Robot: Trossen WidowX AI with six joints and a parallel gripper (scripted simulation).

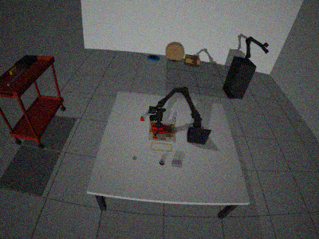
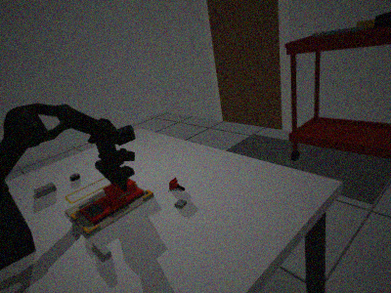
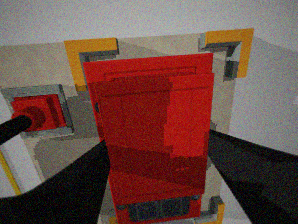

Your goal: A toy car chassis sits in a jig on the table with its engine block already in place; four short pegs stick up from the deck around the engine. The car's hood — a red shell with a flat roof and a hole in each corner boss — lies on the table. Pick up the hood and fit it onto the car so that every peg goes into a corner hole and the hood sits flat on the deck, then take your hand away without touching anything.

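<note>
My gripper tip is right at the red hood.
</note>
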